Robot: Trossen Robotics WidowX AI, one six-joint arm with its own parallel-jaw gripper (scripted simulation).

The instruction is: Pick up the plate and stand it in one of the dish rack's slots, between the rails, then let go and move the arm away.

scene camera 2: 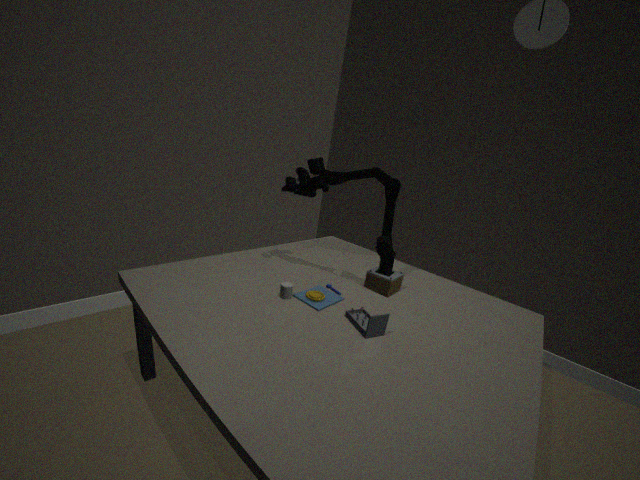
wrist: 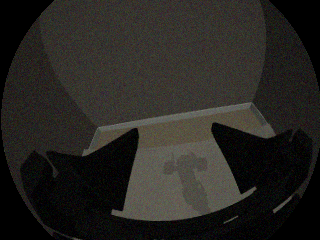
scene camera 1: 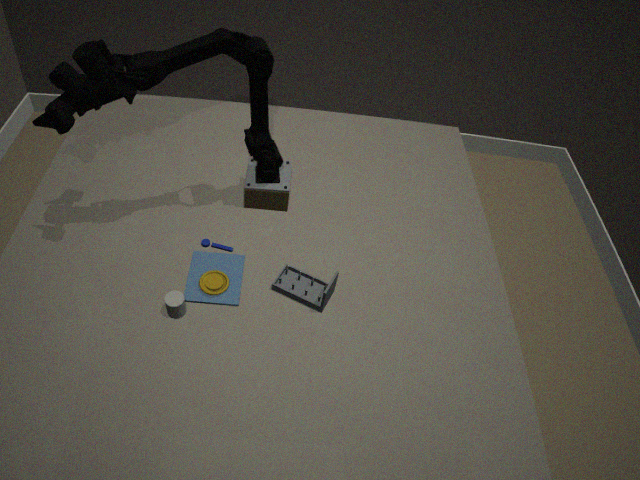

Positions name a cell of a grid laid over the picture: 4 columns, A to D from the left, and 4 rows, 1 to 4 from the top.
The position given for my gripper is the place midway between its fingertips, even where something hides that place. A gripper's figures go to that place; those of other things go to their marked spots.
Labels:
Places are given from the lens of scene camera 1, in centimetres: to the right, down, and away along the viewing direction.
my gripper (scene camera 1: A1): -61, -28, 102
grey dish rack (scene camera 1: B3): -7, 10, 121
blue mat (scene camera 1: B3): -22, 6, 122

